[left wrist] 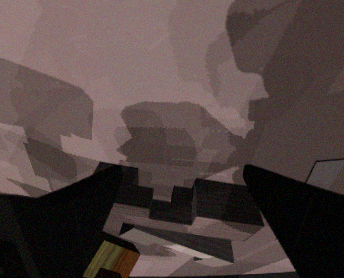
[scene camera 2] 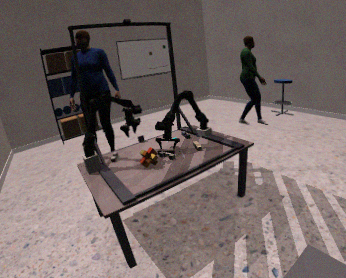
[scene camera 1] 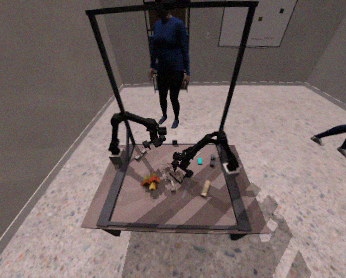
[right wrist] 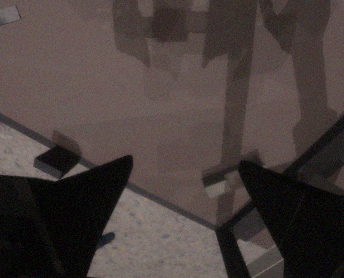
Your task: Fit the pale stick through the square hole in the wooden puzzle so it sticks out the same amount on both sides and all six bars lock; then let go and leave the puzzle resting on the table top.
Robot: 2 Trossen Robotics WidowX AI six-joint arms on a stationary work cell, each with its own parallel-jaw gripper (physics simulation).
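Seen in the pictures: left gripper, between the fingertips: (left wrist: 183,170) (scene camera 2: 167,151) (scene camera 1: 178,175); right gripper, between the fingertips: (scene camera 2: 131,135) (scene camera 1: 155,147) (right wrist: 185,162); left arm's base, origin of its link: (scene camera 2: 203,128) (scene camera 1: 231,167); right arm's base, origin of its link: (scene camera 2: 89,155) (scene camera 1: 116,152).
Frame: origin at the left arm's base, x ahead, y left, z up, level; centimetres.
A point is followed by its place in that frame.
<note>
The wooden puzzle (scene camera 1: 150,183) @[x 64.7, y 4.5, z 2.1 cm] (scene camera 2: 148,157) @[x 67.0, y 4.9, z 1.0 cm], a cluster of red, orange and yellow bars, rests on the table top (scene camera 1: 145,210) @[x 69.9, y 19.7, z -6.8 cm]; a corner of it shows in the left wrist view (left wrist: 111,259) @[x 61.0, y 1.4, z -3.5 cm]. A pale bar (scene camera 1: 205,188) @[x 24.8, y 11.8, z -3.7 cm] (scene camera 2: 197,145) @[x 26.3, y 13.4, z -3.7 cm], which looks like the stick, lies apart on the table, right of the puzzle. Whether the puzzle's hole is empty is too small to tell. My left gripper (scene camera 1: 179,173) @[x 42.4, y -3.8, z -6.2 cm] (scene camera 2: 167,150) @[x 42.4, y -3.8, z -6.2 cm] (left wrist: 183,170) @[x 42.4, y -3.8, z -6.2 cm] is open, low over dark notched bars (left wrist: 227,202) @[x 41.5, y -0.1, z -5.1 cm] right of the puzzle. My right gripper (scene camera 2: 131,134) @[x 59.1, y -24.4, z 8.7 cm] (right wrist: 185,162) @[x 59.1, y -24.4, z 8.7 cm] is open and empty, high above the table's back left part.
A small grey notched bar (scene camera 1: 173,185) @[x 48.1, y 5.7, z -3.5 cm] (scene camera 2: 171,156) @[x 50.0, y 8.7, z -4.3 cm] lies near the left gripper. A cyan block (scene camera 1: 199,161) @[x 21.8, y -14.2, z -5.3 cm] and a dark block (scene camera 1: 212,160) @[x 10.1, y -13.2, z -5.1 cm] lie behind the pale bar. Another bar (scene camera 1: 140,155) @[x 75.0, y -29.9, z -5.1 cm] (right wrist: 217,188) @[x 71.9, y -33.6, z -3.7 cm] lies back left; a black cube (scene camera 1: 174,142) @[x 40.7, y -39.6, z -2.9 cm] (right wrist: 57,161) @[x 41.0, y -39.6, z -2.6 cm] is at the back edge.
</note>
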